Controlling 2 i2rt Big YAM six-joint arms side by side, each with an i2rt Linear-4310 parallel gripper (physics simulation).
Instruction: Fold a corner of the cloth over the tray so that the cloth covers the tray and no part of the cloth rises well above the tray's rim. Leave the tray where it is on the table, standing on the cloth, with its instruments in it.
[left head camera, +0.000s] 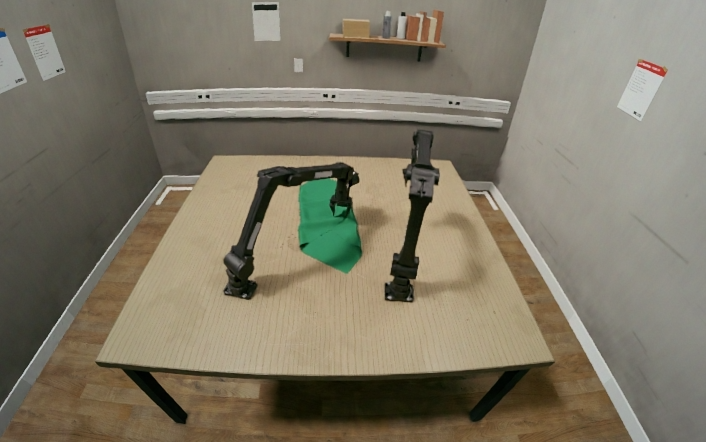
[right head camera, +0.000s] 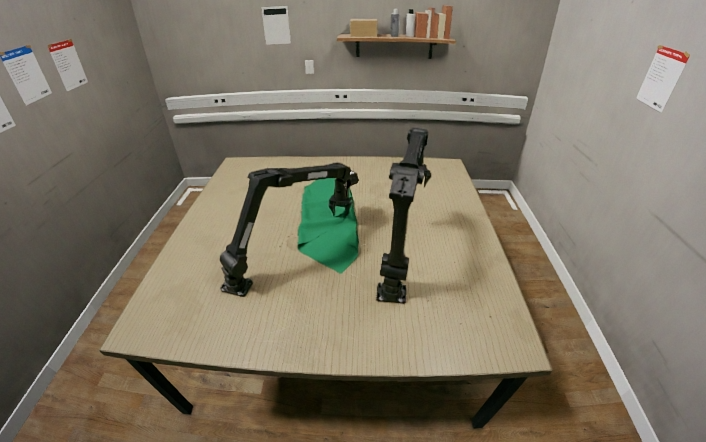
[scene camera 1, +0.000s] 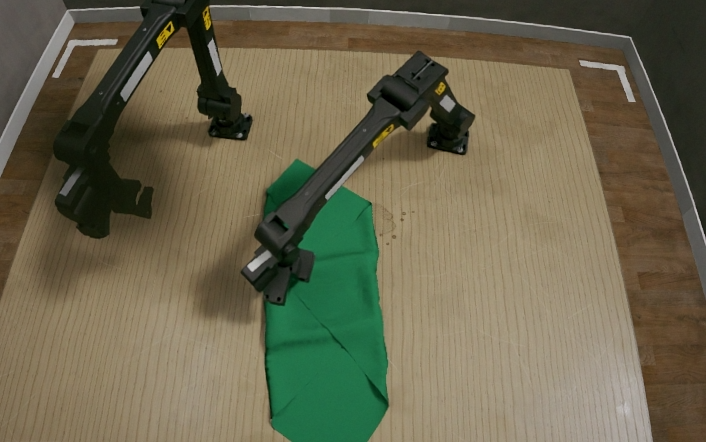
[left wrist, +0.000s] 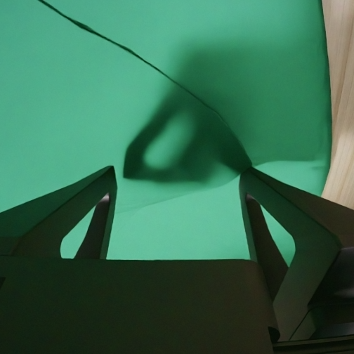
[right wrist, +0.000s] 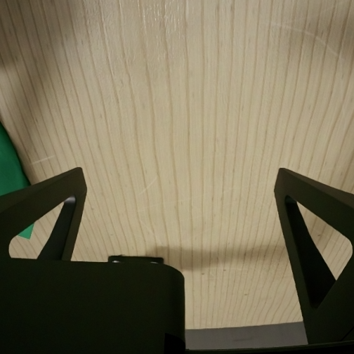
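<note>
The green cloth (left head camera: 318, 210) (right head camera: 318, 210) (scene camera 1: 338, 281) (left wrist: 55, 110) (right wrist: 9, 167) lies folded over on the table. A diagonal flap edge crosses its top in scene camera 1 and the left wrist view, where it runs down to the right-hand fingertip. The tray and its instruments do not show. Low creases cross the cloth. My left gripper (left head camera: 341, 212) (right head camera: 341, 212) (scene camera 1: 291, 291) (left wrist: 177, 175) is partly open, with nothing held, low over the cloth near the flap's end; its shadow falls on the cloth. My right gripper (right wrist: 180, 178) is wide open and empty, above the table away from the cloth.
The wooden table (left head camera: 312, 322) (right head camera: 312, 322) (scene camera 1: 494, 312) carries both arm bases (left head camera: 240, 288) (left head camera: 399, 292) near the cloth's front end. In scene camera 1, my left arm reaches across the cloth's upper part. A wall shelf (left head camera: 388, 40) hangs behind the table.
</note>
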